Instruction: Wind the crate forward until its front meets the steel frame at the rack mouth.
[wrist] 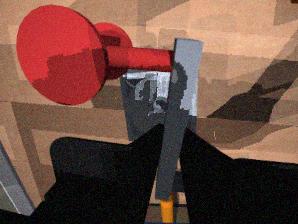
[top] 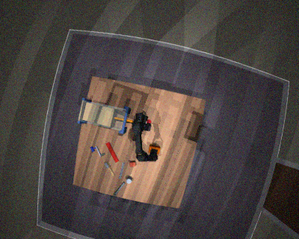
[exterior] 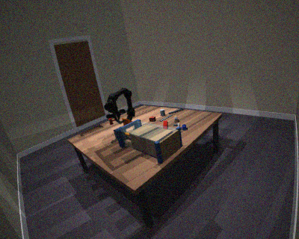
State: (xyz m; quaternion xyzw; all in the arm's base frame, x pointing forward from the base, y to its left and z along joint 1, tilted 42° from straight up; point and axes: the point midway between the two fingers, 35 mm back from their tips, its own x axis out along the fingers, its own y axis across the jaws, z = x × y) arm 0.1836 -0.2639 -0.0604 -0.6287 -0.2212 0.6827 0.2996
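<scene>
My gripper tip is now 60 mm past the red knob, 30 mm to the left of it and 20 mm below it. The rest, counted from my gripper tip: blue frame 170 mm ahead, 50 mm below, 10 mm to the right; then grey hand winch 130 mm below, 20 mm to the right, 10 mm behind; then red-knobbed winch handle 10 mm to the right, 10 mm behind, 10 mm above.
</scene>
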